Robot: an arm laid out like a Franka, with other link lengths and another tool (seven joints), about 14 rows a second.
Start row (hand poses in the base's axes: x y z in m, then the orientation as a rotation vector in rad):
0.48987, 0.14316, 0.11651, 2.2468, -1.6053, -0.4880
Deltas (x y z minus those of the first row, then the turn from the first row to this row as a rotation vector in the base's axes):
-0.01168, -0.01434, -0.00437, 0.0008, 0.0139, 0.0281
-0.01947, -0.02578, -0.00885, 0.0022, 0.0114, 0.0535
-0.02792, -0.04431, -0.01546, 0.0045, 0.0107, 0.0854
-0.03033, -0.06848, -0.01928, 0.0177, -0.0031, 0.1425
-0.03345, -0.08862, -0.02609, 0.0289, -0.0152, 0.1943
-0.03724, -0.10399, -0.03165, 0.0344, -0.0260, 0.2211
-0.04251, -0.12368, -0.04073, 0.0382, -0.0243, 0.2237
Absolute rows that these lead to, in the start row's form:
0.47819, 0.12882, 0.11214, 2.2584, -1.5649, -0.4958
0.47040, 0.11738, 0.10766, 2.2780, -1.5355, -0.4878
0.46195, 0.09885, 0.10105, 2.3011, -1.4973, -0.4806
0.45954, 0.07468, 0.09723, 2.3552, -1.4345, -0.4625
0.45642, 0.05454, 0.09042, 2.4020, -1.3761, -0.4454
0.45263, 0.03917, 0.08486, 2.4282, -1.3473, -0.4313
0.44736, 0.01948, 0.07578, 2.4315, -1.3434, -0.4358

